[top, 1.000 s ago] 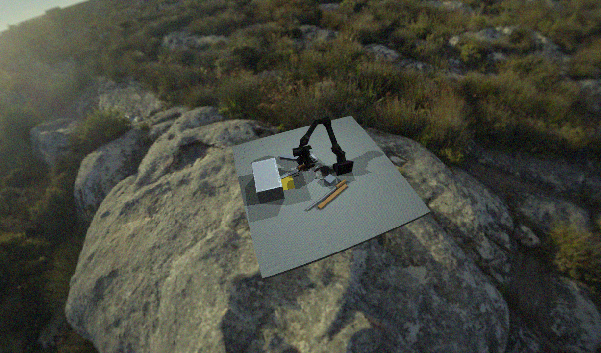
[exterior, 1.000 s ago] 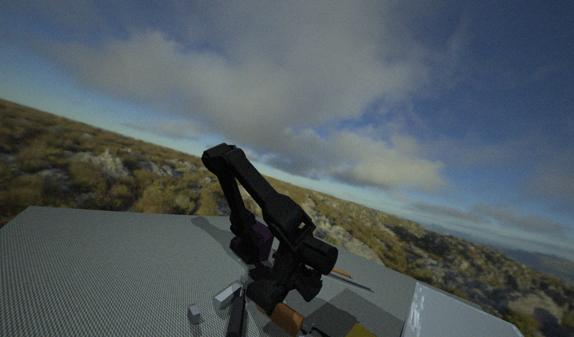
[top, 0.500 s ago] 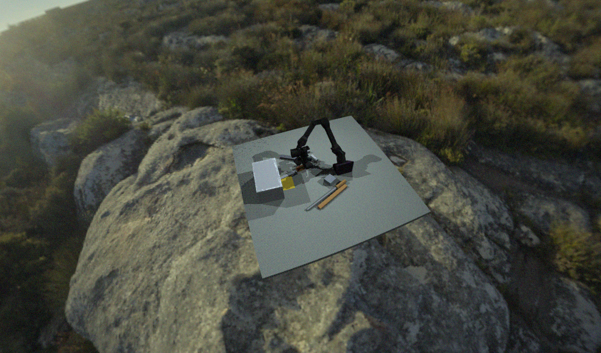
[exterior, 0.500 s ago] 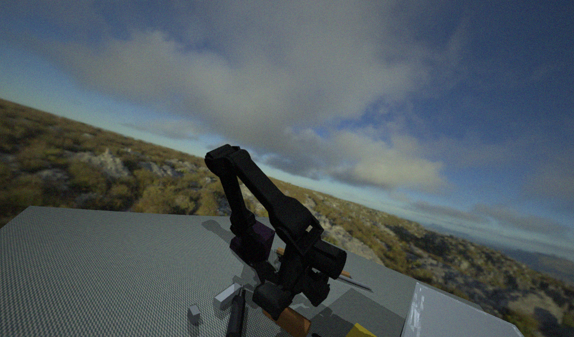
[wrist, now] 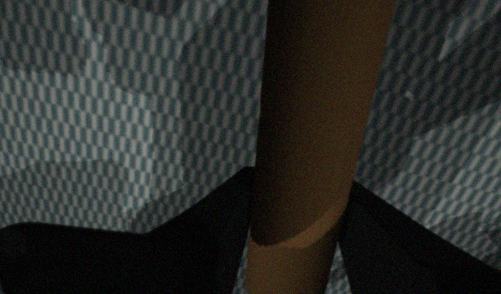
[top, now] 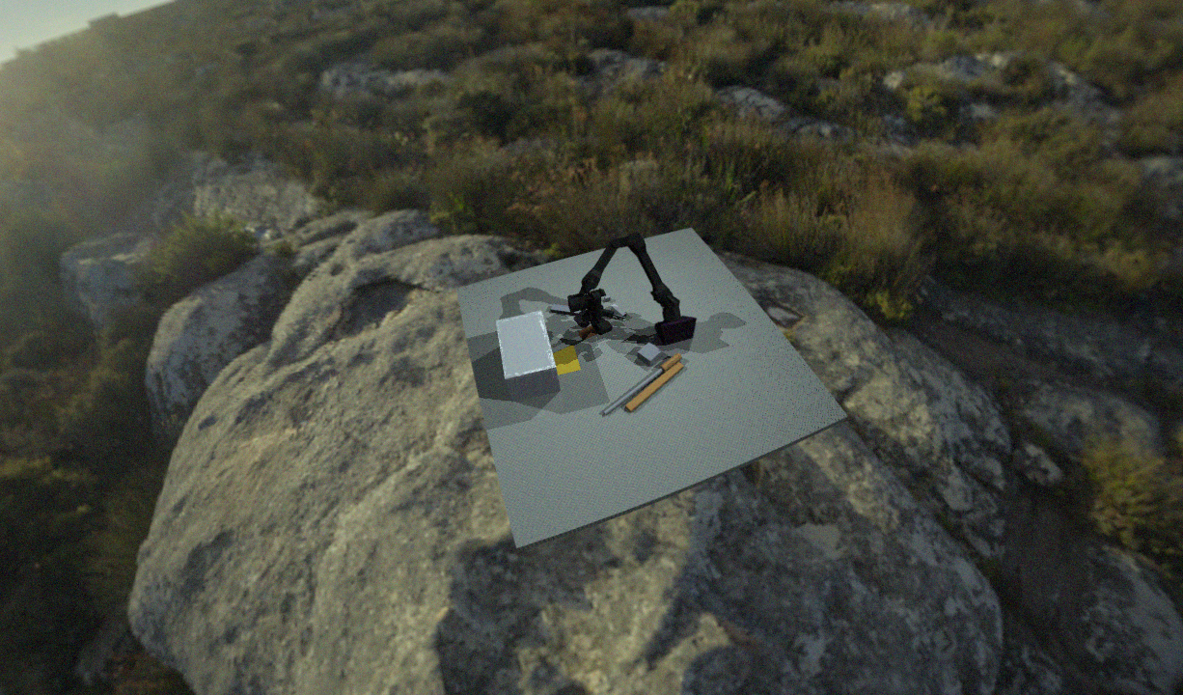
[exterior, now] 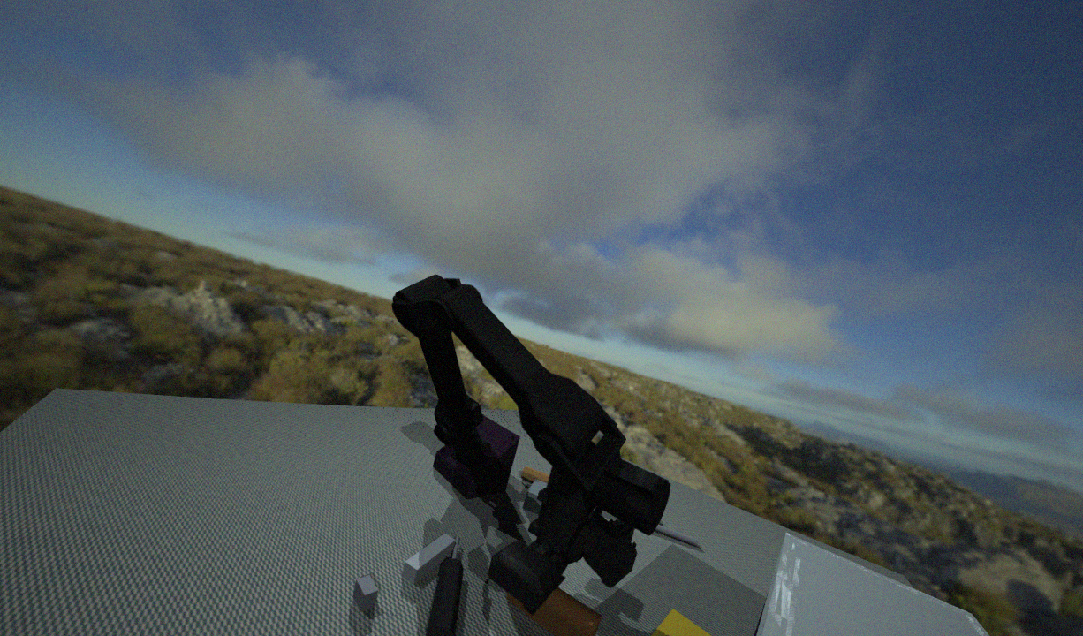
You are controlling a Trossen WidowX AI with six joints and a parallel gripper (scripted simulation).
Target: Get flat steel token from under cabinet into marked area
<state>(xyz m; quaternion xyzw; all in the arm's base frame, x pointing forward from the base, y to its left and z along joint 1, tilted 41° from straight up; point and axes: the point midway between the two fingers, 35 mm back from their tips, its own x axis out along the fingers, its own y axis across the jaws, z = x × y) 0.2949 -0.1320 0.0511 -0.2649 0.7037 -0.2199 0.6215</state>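
My gripper tip is 140 mm past the grey bar and 60 mm to the left of it. Round my gripper tip: grey block: 140 mm behind, 220 mm to the left, 10 mm above; then small grey cube: 120 mm behind, 160 mm to the right; then wooden stick: 100 mm behind, 360 mm to the left.
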